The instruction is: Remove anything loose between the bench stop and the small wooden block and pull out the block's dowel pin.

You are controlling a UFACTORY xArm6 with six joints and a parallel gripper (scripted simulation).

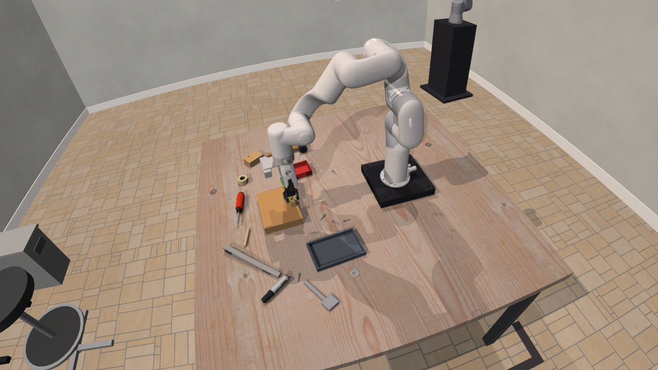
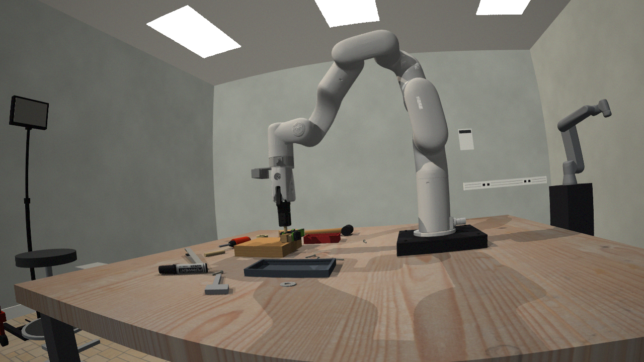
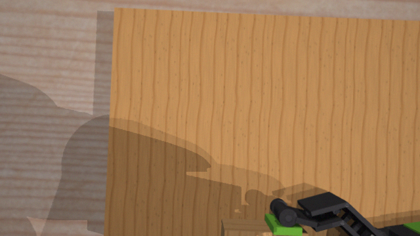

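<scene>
Right now the small wooden block is 6 cm below my hand. The rest, counted from my hand: red tray (8 cm behind, 20 cm to the right, 9 cm below); orange bench board (5 cm ahead, 1 cm to the right, 8 cm below); dowel pin (2 cm below).
</scene>
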